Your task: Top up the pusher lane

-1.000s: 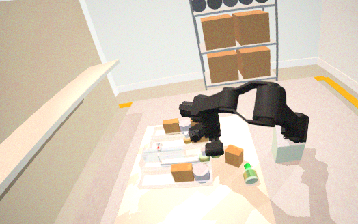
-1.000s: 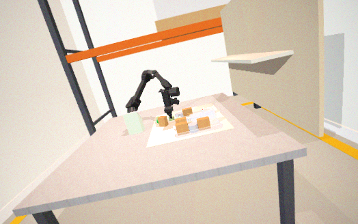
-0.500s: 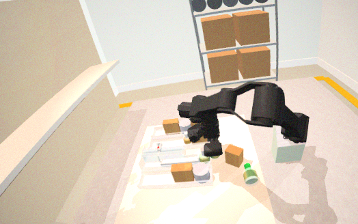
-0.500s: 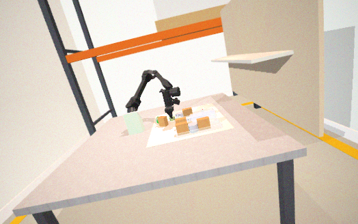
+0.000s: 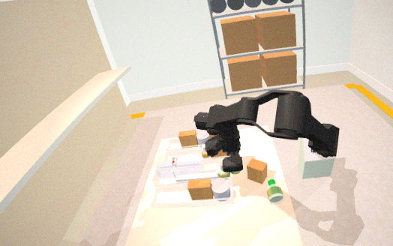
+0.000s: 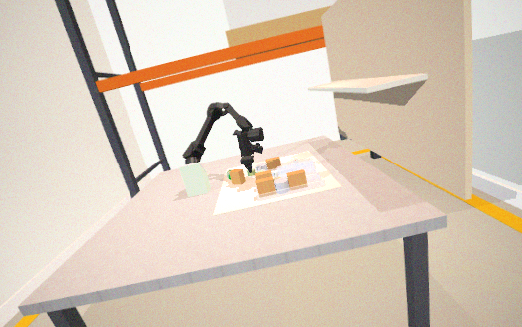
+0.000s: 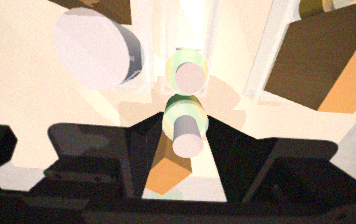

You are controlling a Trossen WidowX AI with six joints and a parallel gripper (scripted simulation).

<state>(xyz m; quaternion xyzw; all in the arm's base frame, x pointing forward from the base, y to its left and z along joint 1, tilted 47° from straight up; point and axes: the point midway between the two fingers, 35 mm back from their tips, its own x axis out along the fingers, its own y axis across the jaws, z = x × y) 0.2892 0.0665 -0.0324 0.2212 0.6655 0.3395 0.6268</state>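
Now: the clear sprung lane 19 cm ahead of my gripper tip, 4 cm below it and 1 cm to the left of it. Also, from my gripper tip: red mark 23 cm ahead, 2 cm above.
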